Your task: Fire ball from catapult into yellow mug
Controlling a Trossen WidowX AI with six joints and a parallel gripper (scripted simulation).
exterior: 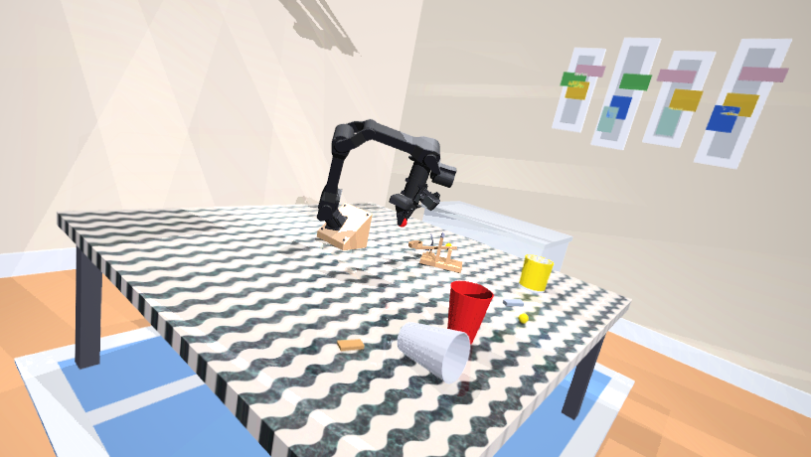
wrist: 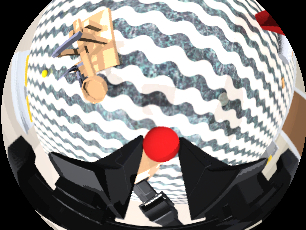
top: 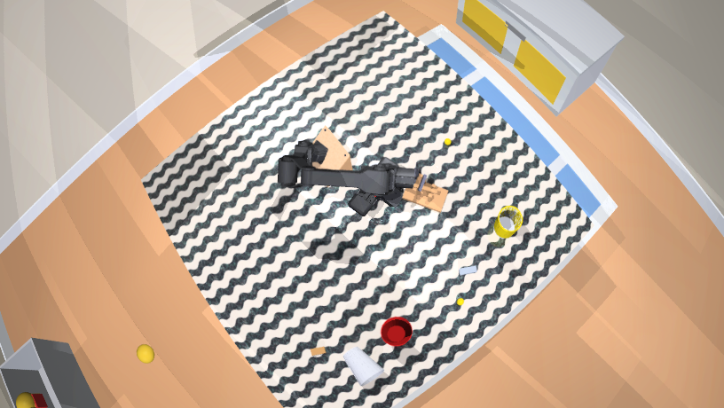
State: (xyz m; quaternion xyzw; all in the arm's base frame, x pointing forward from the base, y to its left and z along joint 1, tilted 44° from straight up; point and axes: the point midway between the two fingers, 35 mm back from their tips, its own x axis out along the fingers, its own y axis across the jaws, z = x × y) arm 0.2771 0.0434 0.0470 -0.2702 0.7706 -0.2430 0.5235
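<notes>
Now: the wooden catapult 60 mm ahead of my gripper tip, 140 mm to the left of it and 80 mm below it. The rest, counted from my gripper tip: red ball 10 mm above; red cup 360 mm ahead, 260 mm to the right, 100 mm below; grey block 380 mm ahead, 60 mm to the left, 130 mm below.
</notes>
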